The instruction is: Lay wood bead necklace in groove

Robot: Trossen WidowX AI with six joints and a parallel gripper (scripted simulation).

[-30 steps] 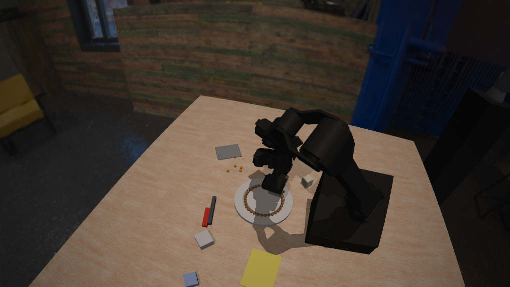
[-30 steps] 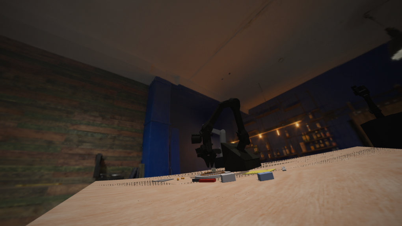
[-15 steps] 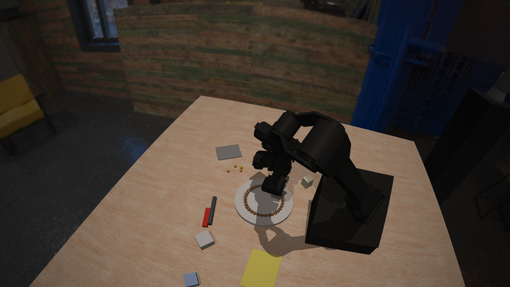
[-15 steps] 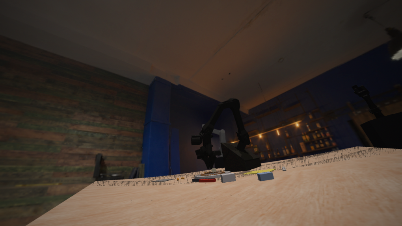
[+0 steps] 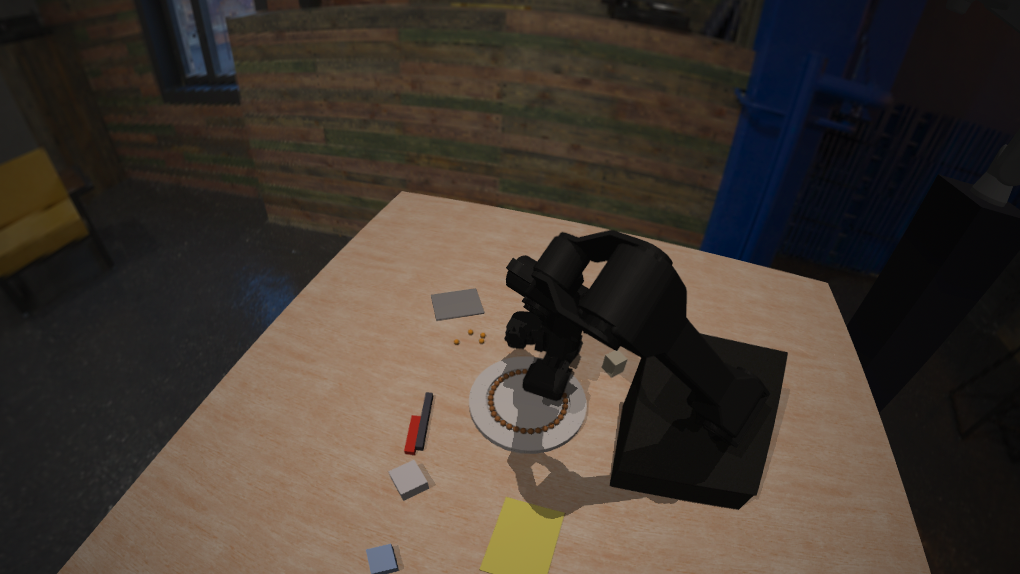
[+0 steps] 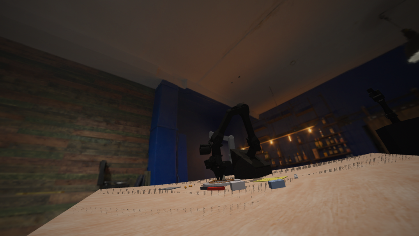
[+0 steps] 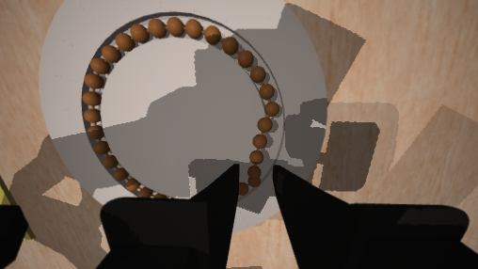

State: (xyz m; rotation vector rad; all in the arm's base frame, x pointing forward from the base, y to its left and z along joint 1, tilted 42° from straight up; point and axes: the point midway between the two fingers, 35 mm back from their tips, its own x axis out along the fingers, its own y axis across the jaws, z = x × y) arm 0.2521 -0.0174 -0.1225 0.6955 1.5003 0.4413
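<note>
Now: the round white bead board 40 mm ahead of my gripper tip, 50 mm to the left of it and 10 mm below it. From my gripper tip the other things lie so: grey tile 230 mm ahead, 160 mm to the right, 10 mm below; then dark bar 200 mm ahead, 150 mm to the left, 10 mm below; then pale cube 100 mm behind, 70 mm to the right.
</note>
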